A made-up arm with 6 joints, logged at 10 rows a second.
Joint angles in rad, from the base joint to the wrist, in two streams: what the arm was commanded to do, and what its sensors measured. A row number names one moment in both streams.
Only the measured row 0 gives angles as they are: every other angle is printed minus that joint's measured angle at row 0.
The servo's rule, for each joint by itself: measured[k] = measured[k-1] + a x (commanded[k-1-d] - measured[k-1]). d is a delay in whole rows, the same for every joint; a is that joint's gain. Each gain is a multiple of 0.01, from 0.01 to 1. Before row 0 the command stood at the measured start. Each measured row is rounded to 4 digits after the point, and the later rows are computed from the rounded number. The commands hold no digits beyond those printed.
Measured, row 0:
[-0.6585, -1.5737, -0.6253, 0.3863, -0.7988, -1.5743]
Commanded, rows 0 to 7:
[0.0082, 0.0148, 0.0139, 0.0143, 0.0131, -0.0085]
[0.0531, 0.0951, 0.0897, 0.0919, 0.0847, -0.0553]
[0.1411, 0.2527, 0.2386, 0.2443, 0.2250, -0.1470]
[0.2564, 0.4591, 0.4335, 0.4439, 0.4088, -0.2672]
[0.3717, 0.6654, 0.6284, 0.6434, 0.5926, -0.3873]
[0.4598, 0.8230, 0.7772, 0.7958, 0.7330, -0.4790]
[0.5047, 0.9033, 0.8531, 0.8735, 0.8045, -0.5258]
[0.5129, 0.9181, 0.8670, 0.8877, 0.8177, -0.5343]
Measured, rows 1 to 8:
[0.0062, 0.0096, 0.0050, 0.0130, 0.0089, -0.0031]
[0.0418, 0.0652, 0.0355, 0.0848, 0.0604, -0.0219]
[0.1173, 0.1871, 0.1086, 0.2299, 0.1723, -0.0669]
[0.2230, 0.3639, 0.2256, 0.4246, 0.3331, -0.1390]
[0.3360, 0.5599, 0.3706, 0.6237, 0.5096, -0.2284]
[0.4301, 0.7309, 0.5170, 0.7803, 0.6615, -0.3186]
[0.4868, 0.8430, 0.6380, 0.8651, 0.7587, -0.3932]
[0.5066, 0.8918, 0.7204, 0.8857, 0.7988, -0.4440]
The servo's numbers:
d 0
a 0.76 0.65 0.36 0.91 0.68 0.36

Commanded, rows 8 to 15:
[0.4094, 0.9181, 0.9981, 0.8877, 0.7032, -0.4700]
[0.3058, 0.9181, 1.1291, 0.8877, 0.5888, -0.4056]
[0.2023, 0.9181, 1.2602, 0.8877, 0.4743, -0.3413]
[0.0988, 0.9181, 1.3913, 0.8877, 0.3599, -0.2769]
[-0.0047, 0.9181, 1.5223, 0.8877, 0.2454, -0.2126]
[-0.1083, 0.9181, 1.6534, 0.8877, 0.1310, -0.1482]
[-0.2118, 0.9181, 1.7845, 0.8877, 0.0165, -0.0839]
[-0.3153, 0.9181, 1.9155, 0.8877, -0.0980, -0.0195]
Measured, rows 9 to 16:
[0.4327, 0.9089, 0.8204, 0.8875, 0.7338, -0.4534]
[0.3363, 0.9149, 0.9315, 0.8877, 0.6352, -0.4362]
[0.2345, 0.9170, 1.0498, 0.8877, 0.5258, -0.4020]
[0.1314, 0.9177, 1.1727, 0.8877, 0.4130, -0.3570]
[0.0280, 0.9180, 1.2986, 0.8877, 0.2990, -0.3050]
[-0.0756, 0.9181, 1.4263, 0.8877, 0.1848, -0.2486]
[-0.1791, 0.9181, 1.5553, 0.8877, 0.0704, -0.1893]
[-0.2826, 0.9181, 1.6850, 0.8877, -0.0441, -0.1282]

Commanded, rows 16 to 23:
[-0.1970, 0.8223, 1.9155, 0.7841, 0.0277, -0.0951]
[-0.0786, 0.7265, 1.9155, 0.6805, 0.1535, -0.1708]
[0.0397, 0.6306, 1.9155, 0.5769, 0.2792, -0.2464]
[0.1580, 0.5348, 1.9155, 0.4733, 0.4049, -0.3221]
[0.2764, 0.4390, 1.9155, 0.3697, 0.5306, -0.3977]
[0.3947, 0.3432, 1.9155, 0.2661, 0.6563, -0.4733]
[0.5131, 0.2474, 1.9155, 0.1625, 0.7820, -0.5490]
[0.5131, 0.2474, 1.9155, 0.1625, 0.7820, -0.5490]
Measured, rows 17 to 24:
[-0.2175, 0.8558, 1.7680, 0.7934, 0.0047, -0.1163]
[-0.1119, 0.7718, 1.8211, 0.6907, 0.1059, -0.1359]
[0.0033, 0.6800, 1.8551, 0.5871, 0.2237, -0.1757]
[0.1209, 0.5856, 1.8768, 0.4835, 0.3469, -0.2284]
[0.2391, 0.4903, 1.8907, 0.3799, 0.4718, -0.2893]
[0.3574, 0.3947, 1.8996, 0.2763, 0.5973, -0.3555]
[0.4757, 0.2990, 1.9053, 0.1727, 0.7229, -0.4252]
[0.5041, 0.2655, 1.9090, 0.1634, 0.7631, -0.4698]

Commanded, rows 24 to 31:
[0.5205, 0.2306, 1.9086, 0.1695, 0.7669, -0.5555]
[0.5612, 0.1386, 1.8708, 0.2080, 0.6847, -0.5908]
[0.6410, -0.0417, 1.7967, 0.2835, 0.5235, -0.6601]
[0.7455, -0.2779, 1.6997, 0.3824, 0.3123, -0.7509]
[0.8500, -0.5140, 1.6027, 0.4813, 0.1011, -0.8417]
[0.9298, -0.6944, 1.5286, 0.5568, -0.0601, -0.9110]
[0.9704, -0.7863, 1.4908, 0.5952, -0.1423, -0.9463]
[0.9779, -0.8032, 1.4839, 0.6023, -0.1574, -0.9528]
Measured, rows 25 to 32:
[0.5166, 0.2428, 1.9089, 0.1690, 0.7657, -0.5007]
[0.5505, 0.1751, 1.8952, 0.2045, 0.7106, -0.5331]
[0.6193, 0.0342, 1.8597, 0.2764, 0.5834, -0.5788]
[0.7152, -0.1687, 1.8021, 0.3729, 0.3991, -0.6408]
[0.8176, -0.3931, 1.7303, 0.4715, 0.1965, -0.7131]
[0.9029, -0.5889, 1.6577, 0.5491, 0.0220, -0.7843]
[0.9542, -0.7172, 1.5976, 0.5911, -0.0897, -0.8426]
[0.9722, -0.7731, 1.5567, 0.6013, -0.1357, -0.8823]

